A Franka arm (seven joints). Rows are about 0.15 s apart.
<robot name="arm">
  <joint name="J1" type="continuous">
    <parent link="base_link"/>
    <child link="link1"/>
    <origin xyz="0 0 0.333" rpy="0 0 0"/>
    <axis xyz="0 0 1"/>
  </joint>
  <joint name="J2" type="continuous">
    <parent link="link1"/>
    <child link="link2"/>
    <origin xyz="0 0 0" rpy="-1.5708 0 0"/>
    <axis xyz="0 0 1"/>
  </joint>
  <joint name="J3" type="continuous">
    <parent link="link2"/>
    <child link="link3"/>
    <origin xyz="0 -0.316 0" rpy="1.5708 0 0"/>
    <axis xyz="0 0 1"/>
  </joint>
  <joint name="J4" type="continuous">
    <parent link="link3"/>
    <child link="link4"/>
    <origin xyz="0.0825 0 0" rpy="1.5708 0 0"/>
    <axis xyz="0 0 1"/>
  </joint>
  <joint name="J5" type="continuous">
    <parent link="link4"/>
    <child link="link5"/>
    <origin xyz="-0.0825 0.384 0" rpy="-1.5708 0 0"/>
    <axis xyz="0 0 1"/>
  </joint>
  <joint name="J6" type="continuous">
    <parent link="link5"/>
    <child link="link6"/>
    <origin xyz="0 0 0" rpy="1.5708 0 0"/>
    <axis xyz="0 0 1"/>
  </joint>
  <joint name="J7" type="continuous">
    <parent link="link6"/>
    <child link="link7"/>
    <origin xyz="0.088 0 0" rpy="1.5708 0 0"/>
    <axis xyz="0 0 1"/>
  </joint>
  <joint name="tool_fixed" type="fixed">
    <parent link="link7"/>
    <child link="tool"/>
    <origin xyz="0 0 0.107" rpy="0 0 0"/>
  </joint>
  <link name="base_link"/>
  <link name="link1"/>
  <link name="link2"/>
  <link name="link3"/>
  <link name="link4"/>
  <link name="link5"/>
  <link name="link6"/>
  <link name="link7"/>
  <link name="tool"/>
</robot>
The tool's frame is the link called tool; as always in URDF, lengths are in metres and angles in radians. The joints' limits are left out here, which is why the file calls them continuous.
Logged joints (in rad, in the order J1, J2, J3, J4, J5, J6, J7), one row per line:
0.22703 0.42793 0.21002 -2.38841 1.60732 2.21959 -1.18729
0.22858 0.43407 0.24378 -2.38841 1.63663 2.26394 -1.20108
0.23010 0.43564 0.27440 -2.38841 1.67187 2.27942 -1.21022
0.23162 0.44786 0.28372 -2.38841 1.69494 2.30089 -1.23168
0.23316 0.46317 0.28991 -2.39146 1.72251 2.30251 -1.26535
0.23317 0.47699 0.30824 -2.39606 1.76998 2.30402 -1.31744
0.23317 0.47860 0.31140 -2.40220 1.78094 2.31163 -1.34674
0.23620 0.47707 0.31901 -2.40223 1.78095 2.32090 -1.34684
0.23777 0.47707 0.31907 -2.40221 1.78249 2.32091 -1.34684
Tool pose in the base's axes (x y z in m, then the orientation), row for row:
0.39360 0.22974 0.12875 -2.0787 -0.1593 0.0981
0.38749 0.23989 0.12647 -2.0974 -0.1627 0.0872
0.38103 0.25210 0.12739 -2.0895 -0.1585 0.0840
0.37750 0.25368 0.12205 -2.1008 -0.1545 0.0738
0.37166 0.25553 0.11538 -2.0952 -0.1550 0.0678
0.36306 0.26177 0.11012 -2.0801 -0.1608 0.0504
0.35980 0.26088 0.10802 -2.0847 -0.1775 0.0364
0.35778 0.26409 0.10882 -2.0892 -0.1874 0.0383
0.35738 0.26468 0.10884 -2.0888 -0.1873 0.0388
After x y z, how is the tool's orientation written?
As a rotation vector, in radians.
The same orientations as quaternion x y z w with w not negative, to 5 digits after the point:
-0.86072 -0.06596 0.04062 0.50315
-0.86544 -0.06713 0.03598 0.49518
-0.86355 -0.06550 0.03472 0.49879
-0.86648 -0.06372 0.03044 0.49420
-0.86511 -0.06400 0.02799 0.49670
-0.86133 -0.06658 0.02087 0.50324
-0.86232 -0.07342 0.01506 0.50079
-0.86330 -0.07744 0.01583 0.49847
-0.86320 -0.07740 0.01603 0.49864

